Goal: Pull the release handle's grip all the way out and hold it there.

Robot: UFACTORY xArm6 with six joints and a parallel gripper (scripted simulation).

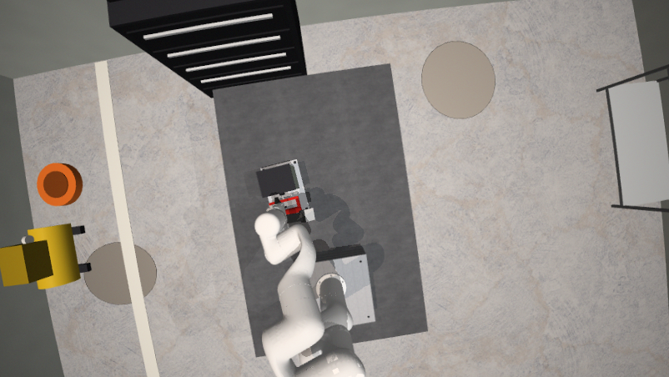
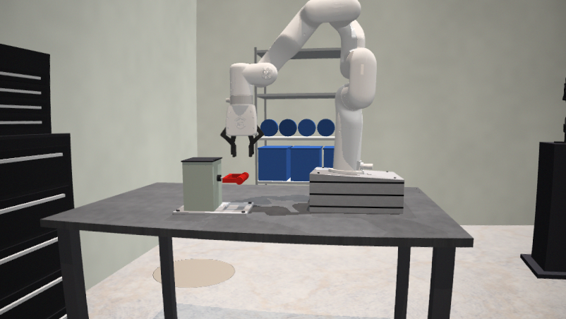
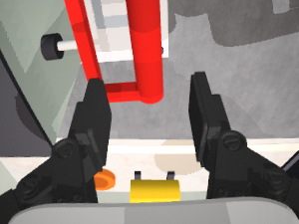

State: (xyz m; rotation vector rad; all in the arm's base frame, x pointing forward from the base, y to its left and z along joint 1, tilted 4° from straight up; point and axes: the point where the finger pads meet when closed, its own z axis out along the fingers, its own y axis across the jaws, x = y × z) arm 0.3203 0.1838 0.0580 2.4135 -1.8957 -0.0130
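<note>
The red release handle grip lies 50 mm ahead of my hand, 20 mm to the left of it and 90 mm below it.
</note>
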